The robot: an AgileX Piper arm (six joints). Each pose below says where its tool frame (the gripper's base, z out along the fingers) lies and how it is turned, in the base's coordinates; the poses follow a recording.
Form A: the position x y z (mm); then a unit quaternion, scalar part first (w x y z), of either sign.
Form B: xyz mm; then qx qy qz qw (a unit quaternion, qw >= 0). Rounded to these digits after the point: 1 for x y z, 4 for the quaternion.
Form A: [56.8, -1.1, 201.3, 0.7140, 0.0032, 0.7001, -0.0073]
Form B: [56.8, -1.1, 201.3, 0.0032, 0.7001, -0.0073, 0.7140]
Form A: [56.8, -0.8, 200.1, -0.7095, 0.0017, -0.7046, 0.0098]
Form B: [56.8, -0.8, 200.1, -0.0017, 0.7046, -0.0098, 0.7095]
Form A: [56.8, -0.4, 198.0, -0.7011, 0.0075, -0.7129, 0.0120]
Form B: [56.8, -0.4, 198.0, -0.0075, 0.7129, -0.0120, 0.7011]
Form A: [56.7, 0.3, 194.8, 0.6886, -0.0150, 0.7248, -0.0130]
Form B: [56.7, 0.3, 194.8, -0.0150, 0.7248, -0.0130, 0.6886]
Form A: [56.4, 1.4, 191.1, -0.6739, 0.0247, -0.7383, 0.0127]
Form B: [56.4, 1.4, 191.1, -0.0247, 0.7383, -0.0127, 0.6739]
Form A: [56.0, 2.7, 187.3, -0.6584, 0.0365, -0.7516, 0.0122]
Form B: [56.0, 2.7, 187.3, -0.0365, 0.7516, -0.0122, 0.6584]
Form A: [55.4, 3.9, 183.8, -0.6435, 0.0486, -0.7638, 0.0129]
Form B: [55.4, 3.9, 183.8, -0.0486, 0.7638, -0.0129, 0.6435]
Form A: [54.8, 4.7, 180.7, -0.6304, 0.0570, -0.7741, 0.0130]
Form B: [54.8, 4.7, 180.7, -0.0570, 0.7741, -0.0130, 0.6304]
